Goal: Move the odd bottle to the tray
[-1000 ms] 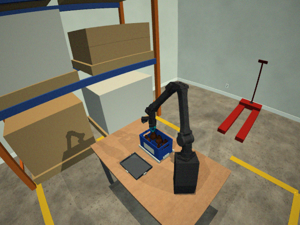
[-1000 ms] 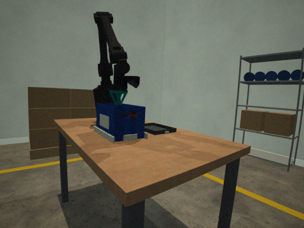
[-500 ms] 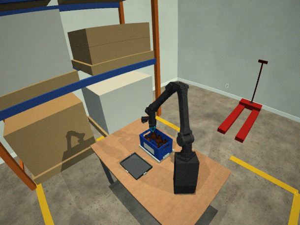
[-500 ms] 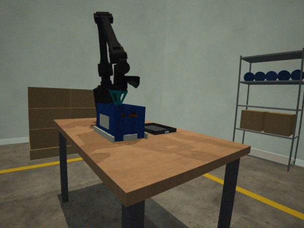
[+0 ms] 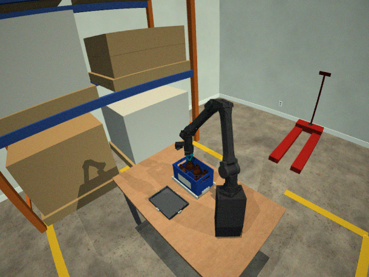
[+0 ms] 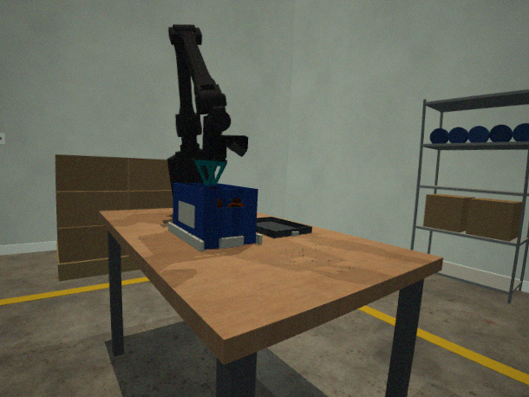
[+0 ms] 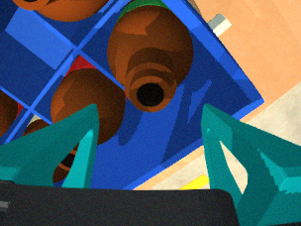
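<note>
My hand is 100 mm above the bottle, 90 mm to the right of it and 10 mm short of it. The rest, counted from my hand: crate 110 mm below, 80 mm behind, 60 mm to the left; dark tray 340 mm to the left, 180 mm below, 70 mm behind.
</note>
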